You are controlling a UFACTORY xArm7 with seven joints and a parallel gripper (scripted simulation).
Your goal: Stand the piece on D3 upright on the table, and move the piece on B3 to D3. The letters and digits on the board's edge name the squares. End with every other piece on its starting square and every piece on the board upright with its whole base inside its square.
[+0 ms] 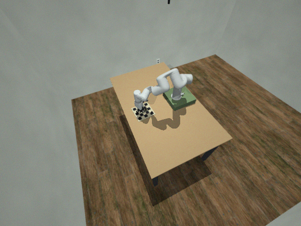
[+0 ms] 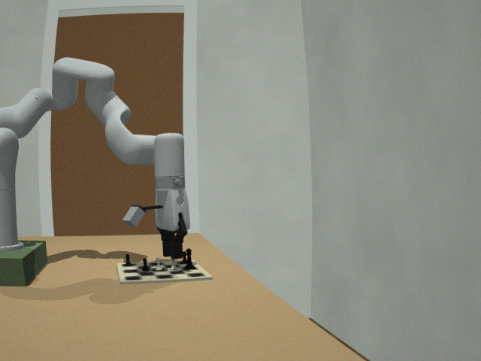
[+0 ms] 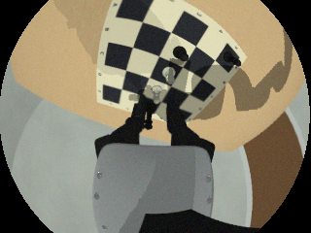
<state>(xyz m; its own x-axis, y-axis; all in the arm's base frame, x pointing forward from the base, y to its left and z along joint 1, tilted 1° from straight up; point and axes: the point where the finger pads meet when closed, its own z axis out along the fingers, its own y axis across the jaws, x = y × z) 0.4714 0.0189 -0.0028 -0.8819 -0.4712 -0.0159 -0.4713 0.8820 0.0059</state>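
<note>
My hand is 40 mm short of the tall black piece, 10 mm to the right of it and 30 mm above it. From my hand the other things lie so: small chessboard 40 mm behind, 50 mm below.
</note>
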